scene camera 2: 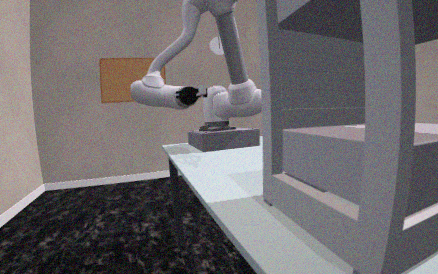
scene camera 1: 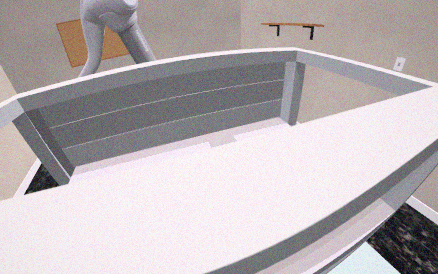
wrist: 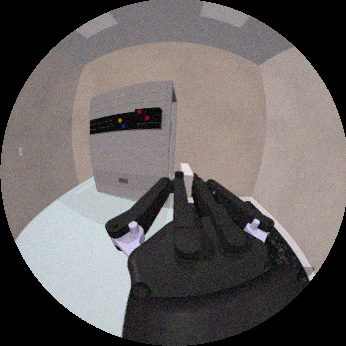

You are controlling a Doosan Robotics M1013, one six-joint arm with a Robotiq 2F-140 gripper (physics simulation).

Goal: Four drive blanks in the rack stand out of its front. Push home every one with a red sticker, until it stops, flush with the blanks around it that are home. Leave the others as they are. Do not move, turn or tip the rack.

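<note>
The grey rack [scene camera 1: 294, 95] [scene camera 2: 271, 100] [wrist: 132, 160] stands upright on the table; its front shows in the wrist view. A black band of drive blanks crosses its upper part. There a red-stickered blank [wrist: 139, 112] sits uppermost, a second red-stickered blank [wrist: 147, 118] is lower right of it, a yellow-stickered blank [wrist: 120, 120] is to the left and a blue-stickered blank [wrist: 123, 126] is just below the yellow one. How far each stands out is too small to tell. My gripper [wrist: 183, 169] [scene camera 2: 204, 93] is shut and empty, away from the rack's front. The scene views do not show the stickers.
The pale table [scene camera 2: 235, 185] [wrist: 60, 255] carries the rack and the arm's grey base block [scene camera 2: 225, 140]. A brown wall board [scene camera 2: 122, 80] [scene camera 1: 70, 45] hangs behind the arm. A wall shelf [scene camera 1: 295, 24] is at the upper right in scene view 1.
</note>
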